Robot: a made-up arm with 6 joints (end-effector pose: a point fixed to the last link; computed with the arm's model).
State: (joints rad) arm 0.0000 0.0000 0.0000 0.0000 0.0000 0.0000
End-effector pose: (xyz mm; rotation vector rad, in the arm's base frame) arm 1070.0 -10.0 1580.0 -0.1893 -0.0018 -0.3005
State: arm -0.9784 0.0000 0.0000 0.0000 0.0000 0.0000
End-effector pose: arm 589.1 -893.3 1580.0 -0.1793 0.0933 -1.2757
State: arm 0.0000 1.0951 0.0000 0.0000 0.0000 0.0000
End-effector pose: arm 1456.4 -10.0 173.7 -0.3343 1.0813 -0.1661
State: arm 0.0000 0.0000 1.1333 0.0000 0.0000 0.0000
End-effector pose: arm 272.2 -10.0 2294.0 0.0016 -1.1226 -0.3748
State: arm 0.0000 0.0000 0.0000 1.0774 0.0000 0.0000
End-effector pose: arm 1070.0 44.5 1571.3 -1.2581 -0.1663 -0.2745
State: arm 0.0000 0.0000 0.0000 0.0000 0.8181 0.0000
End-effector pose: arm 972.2 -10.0 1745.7 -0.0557 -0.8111 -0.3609
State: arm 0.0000 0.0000 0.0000 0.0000 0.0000 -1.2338
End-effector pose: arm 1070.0 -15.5 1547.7 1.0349 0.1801 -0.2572
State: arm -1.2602 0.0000 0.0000 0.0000 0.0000 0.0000
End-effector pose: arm 317.5 -1021.9 1580.0 -0.1702 0.1217 -1.5565
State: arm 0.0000 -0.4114 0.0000 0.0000 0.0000 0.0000
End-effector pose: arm 582.0 -10.0 1878.8 -0.1249 -0.4088 -0.3352
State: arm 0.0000 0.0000 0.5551 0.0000 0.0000 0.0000
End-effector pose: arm 783.6 -10.0 2045.4 -0.1011 -0.5510 -0.3453
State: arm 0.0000 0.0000 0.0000 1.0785 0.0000 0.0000
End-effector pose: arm 1070.0 44.6 1571.3 -1.2592 -0.1665 -0.2745
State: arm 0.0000 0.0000 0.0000 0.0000 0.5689 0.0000
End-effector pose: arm 1016.1 -10.0 1704.5 -0.0987 -0.5646 -0.3462
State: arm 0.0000 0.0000 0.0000 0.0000 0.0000 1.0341
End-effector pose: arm 1070.0 16.9 1587.4 -1.2152 -0.1596 -0.2768
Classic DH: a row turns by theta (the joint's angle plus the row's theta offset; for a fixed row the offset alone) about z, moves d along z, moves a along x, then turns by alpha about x. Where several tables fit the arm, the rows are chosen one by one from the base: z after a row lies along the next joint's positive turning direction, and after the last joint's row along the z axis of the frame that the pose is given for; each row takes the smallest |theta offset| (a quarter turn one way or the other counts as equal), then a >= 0, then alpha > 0; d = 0 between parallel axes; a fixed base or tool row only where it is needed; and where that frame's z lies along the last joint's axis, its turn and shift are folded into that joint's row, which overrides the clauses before.
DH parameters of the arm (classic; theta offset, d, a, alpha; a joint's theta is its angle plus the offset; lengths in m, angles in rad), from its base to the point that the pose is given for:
joint 1: 0 0.56 0.11 -1.5708
joint 2: -1.5708 0 0.75 3.1416
joint 3: 0 -0.01 0.22 -1.5708
joint 4: 0 -0.72 0.02 1.5708
joint 5: 0 0 0.01 -1.5708
joint 6: -1.384 -0.2396 0.0234 -1.5972
tool (fixed): 1.2719 0.0159 0 0

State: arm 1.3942 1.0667 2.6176 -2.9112 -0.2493 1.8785
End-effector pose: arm 105.9 533.3 1885.2 1.7751 -0.7520 1.5683
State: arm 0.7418 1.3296 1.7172 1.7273 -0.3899 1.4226
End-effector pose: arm 1233.4 1085.4 1294.1 2.9014 0.9169 0.6853
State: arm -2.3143 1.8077 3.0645 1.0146 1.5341 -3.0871
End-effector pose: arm -326.2 -709.8 1192.9 0.0367 -0.1734 -0.5137
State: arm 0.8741 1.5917 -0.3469 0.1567 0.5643 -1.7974
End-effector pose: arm 538.3 669.2 -452.2 0.4042 1.6376 -0.5173
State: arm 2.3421 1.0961 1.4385 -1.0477 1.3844 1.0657
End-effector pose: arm -782.6 1111.6 1484.4 0.7798 -0.1359 0.6340
